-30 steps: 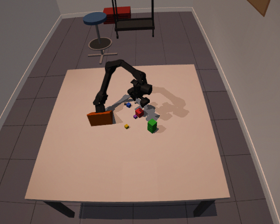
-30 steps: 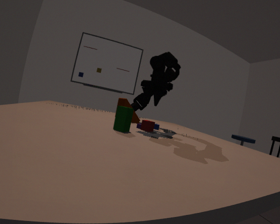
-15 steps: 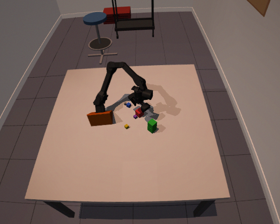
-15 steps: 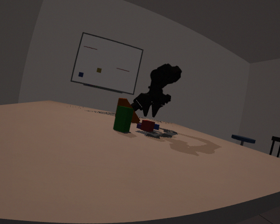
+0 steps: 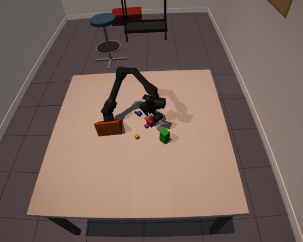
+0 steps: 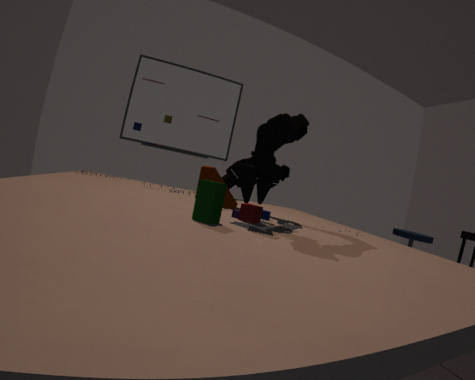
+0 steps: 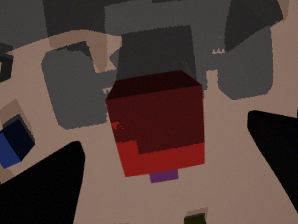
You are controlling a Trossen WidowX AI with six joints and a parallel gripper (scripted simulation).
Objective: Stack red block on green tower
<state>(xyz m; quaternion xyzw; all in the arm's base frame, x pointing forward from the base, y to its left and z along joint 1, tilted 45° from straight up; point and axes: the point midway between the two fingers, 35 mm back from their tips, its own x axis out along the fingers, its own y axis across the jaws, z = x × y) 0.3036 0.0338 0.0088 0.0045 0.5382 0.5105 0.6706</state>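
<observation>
Now: the red block 30 mm below my gripper tip. Also, from my gripper tip: blue block: 100 mm behind, 90 mm to the left, 40 mm below; yellow block: 100 mm behind, 120 mm to the right, 40 mm below; purple block: 40 mm behind, 30 mm to the right, 40 mm below.
</observation>
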